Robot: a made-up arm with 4 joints. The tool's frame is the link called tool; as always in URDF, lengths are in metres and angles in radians.
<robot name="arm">
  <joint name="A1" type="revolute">
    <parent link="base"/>
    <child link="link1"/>
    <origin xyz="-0.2 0.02 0.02" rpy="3.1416 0 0"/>
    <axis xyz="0 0 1"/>
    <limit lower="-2.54" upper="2.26" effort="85" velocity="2.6"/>
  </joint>
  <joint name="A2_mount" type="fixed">
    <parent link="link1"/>
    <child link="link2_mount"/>
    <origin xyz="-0.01 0.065 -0.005" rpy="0 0 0"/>
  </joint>
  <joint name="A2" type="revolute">
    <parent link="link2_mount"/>
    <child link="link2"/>
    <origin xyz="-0.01 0.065 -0.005" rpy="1.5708 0 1.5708"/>
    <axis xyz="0 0 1"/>
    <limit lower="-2.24" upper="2.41" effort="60" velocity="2.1"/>
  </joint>
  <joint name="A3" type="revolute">
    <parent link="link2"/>
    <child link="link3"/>
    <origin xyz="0.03 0.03 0.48" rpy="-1.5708 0 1.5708"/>
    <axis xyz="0 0 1"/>
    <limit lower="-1.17" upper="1.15" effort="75" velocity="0.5"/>
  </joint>
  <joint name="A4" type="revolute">
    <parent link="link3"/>
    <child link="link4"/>
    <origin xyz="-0.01 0.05 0.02" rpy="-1.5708 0 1.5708"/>
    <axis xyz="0 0 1"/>
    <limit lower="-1.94" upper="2.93" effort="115" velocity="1.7"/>
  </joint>
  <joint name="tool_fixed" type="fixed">
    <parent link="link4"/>
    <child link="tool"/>
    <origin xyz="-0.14 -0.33 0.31" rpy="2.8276 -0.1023 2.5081"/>
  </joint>
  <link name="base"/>
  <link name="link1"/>
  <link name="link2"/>
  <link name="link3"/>
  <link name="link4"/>
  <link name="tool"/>
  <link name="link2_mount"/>
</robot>
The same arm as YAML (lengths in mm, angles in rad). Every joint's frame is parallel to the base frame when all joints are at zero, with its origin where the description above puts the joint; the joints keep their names.
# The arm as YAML. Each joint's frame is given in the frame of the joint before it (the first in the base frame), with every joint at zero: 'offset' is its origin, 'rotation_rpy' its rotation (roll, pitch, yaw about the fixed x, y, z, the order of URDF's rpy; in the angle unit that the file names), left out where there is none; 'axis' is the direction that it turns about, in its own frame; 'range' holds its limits. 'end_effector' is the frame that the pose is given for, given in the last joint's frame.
length_unit: mm
angle_unit: rad
chain:
  - id: A1
    offset: [-200.0, 20.0, 20.0]
    axis: "-z"
    range: [-2.54, 2.26]
  - id: A2
    offset: [-20.0, -130.0, 10.0]
    axis: "+x"
    range: [-2.24, 2.41]
  - id: A3
    offset: [480.0, -30.0, -30.0]
    axis: "+y"
    range: [-1.17, 1.15]
  - id: A4
    offset: [-50.0, 20.0, 10.0]
    axis: "+z"
    range: [-1.94, 2.93]
end_effector:
  offset: [140.0, 330.0, 310.0]
  rotation_rpy: [2.8276, -0.1023, -0.6335]

